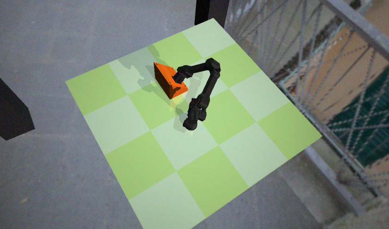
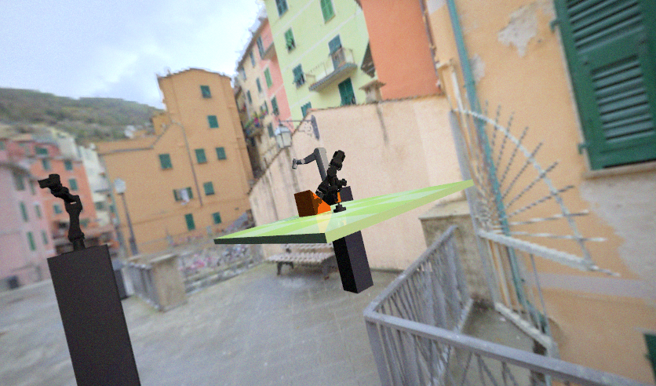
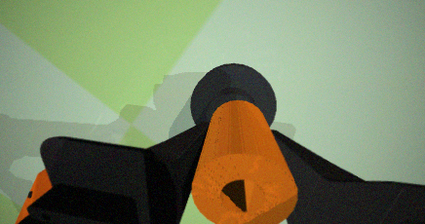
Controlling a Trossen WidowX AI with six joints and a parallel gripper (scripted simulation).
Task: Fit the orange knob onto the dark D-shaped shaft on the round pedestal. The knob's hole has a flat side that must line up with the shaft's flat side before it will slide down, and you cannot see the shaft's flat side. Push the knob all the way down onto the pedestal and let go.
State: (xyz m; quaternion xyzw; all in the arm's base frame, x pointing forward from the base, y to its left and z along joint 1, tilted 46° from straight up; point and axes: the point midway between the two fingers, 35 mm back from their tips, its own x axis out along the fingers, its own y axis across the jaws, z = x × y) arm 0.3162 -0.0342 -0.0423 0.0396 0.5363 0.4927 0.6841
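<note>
Now: gripper tip 4 cm above the dark round pedestal. Round my gripper tip: orange knob: 2 cm above.
</note>
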